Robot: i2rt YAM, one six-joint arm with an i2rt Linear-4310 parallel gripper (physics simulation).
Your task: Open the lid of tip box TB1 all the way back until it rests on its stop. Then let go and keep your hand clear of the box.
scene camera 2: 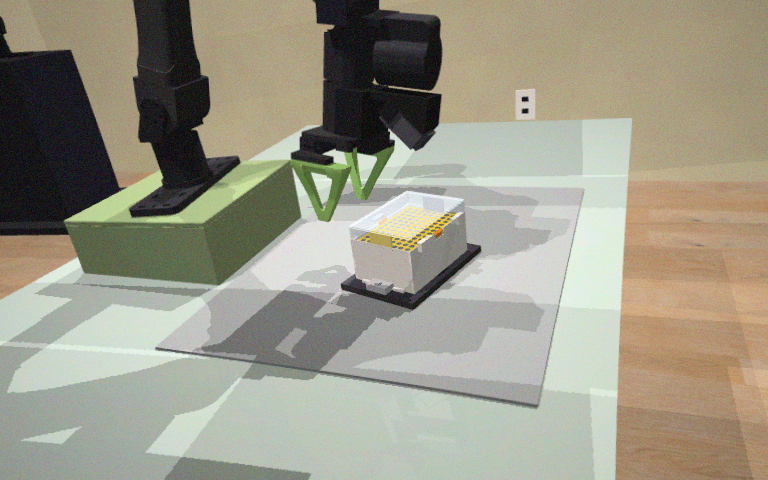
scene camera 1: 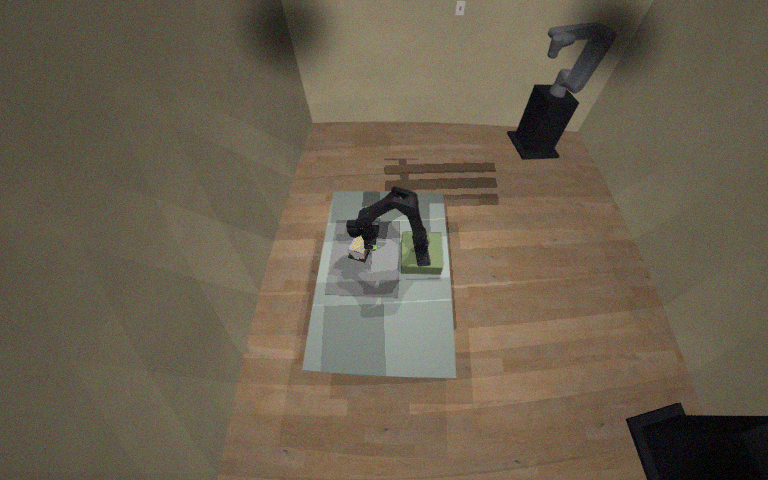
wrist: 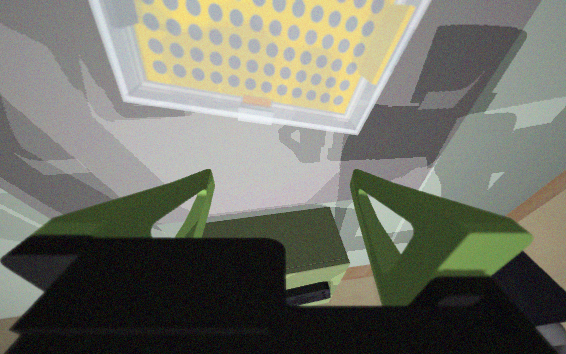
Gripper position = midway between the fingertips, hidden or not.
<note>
The gripper (scene camera 2: 343, 209) is open, with nothing in its grasp. Further things: a tip box lid (scene camera 2: 402, 222) and a grey mat (wrist: 77, 144).
The tip box lid is seen too in the wrist view (wrist: 325, 72). The gripper shows as well in the wrist view (wrist: 282, 177).
</note>
